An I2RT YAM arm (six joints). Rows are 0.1 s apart.
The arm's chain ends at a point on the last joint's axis. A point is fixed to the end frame.
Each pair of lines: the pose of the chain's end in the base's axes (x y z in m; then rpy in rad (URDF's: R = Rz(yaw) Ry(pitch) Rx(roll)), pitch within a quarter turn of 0, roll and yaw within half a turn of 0), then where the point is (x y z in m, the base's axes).
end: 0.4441 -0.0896 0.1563 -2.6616 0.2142 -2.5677
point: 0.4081 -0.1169 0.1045
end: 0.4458 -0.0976 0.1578 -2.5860 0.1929 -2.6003
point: 0.4096 -0.1269 0.1073
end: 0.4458 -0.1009 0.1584 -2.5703 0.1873 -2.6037
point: 0.4095 -0.1308 0.1083
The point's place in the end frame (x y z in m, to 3 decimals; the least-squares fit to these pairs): 0.055 0.016 0.038
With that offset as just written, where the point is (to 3 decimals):
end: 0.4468 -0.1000 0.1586 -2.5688 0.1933 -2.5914
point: 0.411 -0.130 0.108
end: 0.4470 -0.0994 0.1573 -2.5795 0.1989 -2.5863
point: 0.412 -0.129 0.107
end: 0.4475 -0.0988 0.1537 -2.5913 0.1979 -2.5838
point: 0.412 -0.128 0.103
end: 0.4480 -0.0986 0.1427 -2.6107 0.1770 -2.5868
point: 0.411 -0.128 0.093
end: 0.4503 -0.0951 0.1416 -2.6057 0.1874 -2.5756
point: 0.414 -0.125 0.091
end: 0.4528 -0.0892 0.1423 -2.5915 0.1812 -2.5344
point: 0.418 -0.121 0.092
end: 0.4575 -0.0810 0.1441 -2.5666 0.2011 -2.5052
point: 0.425 -0.114 0.093
